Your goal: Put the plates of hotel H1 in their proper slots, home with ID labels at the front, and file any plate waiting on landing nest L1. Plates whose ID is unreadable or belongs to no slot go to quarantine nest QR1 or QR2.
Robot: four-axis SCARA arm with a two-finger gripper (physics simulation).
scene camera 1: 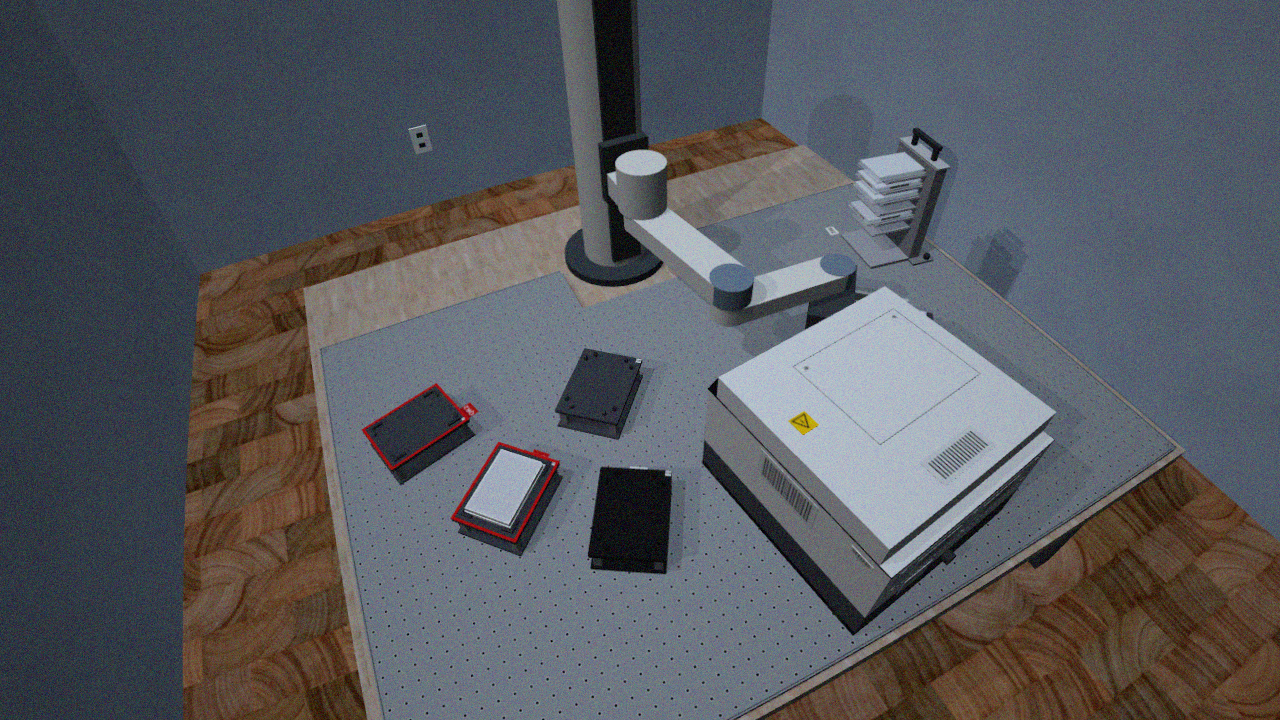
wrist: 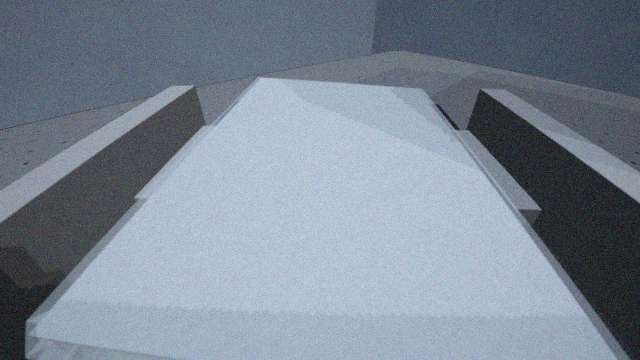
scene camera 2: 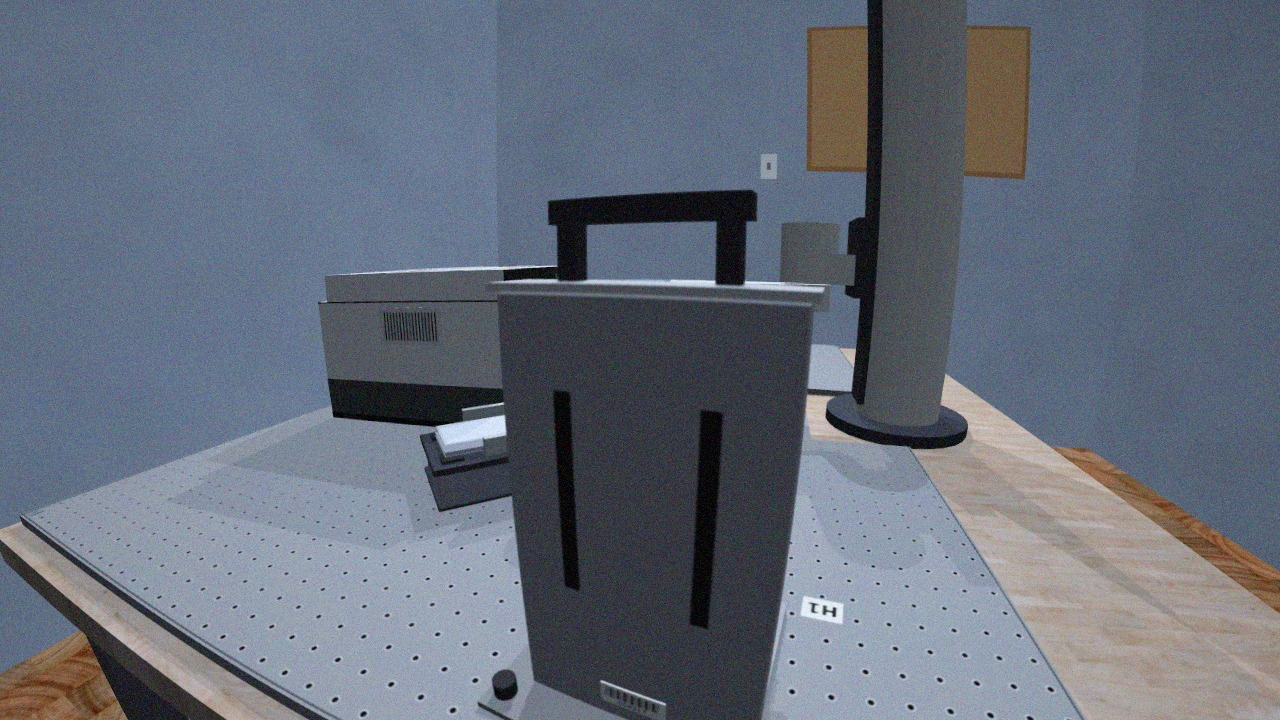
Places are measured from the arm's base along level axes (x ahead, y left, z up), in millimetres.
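Pixels of known places: gripper, between the fingertips: [wrist: 334, 112] [scene camera 2: 472, 430]; arm's base, origin of its link: [scene camera 1: 615, 254] [scene camera 2: 893, 422].
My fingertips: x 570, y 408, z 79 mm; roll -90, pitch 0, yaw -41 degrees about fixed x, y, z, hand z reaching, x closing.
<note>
For each thing: its top centre in the pictures, then the offset to it from my fingertips. "spot": a spot on its surface instead.
- dark nest, a spot on its surface: [scene camera 2: 472, 488] spot: dx -13, dy +29, dz -61 mm
- second red-rimmed nest, centre of its top: [scene camera 1: 414, 422] dx -202, dy -967, dz -10 mm
- big white instrument, centre of its top: [scene camera 1: 888, 394] [scene camera 2: 463, 268] dx +235, dy -311, dz +186 mm
- black handle, a spot on its surface: [scene camera 2: 653, 207] spot: dx -284, dy +244, dz +219 mm
A white plate [scene camera 2: 467, 435] [wrist: 330, 215] lies level on a dark nest [scene camera 2: 472, 488] behind hotel H1 in scene camera 2. My gripper [wrist: 334, 112] is shut on this plate, with its pads against both long sides. In scene camera 1 the white instrument hides this plate and the fingers. Hotel H1 [scene camera 1: 927, 201] [scene camera 2: 653, 358] stands at the far right and holds several white plates [scene camera 1: 890, 167] one above another. Another white plate [scene camera 1: 505, 486] lies on a red-rimmed nest [scene camera 1: 494, 538]. A second red-rimmed nest [scene camera 1: 416, 428] is empty. The ID labels cannot be read.
A big white instrument [scene camera 1: 877, 376] [scene camera 2: 411, 349] stands at the right of the table in scene camera 1. Two dark, empty stands [scene camera 1: 599, 387] [scene camera 1: 631, 516] are left of it. The arm's column [scene camera 1: 590, 134] [scene camera 2: 917, 205] rises at the table's back. A black handle [scene camera 2: 653, 207] tops the hotel.
</note>
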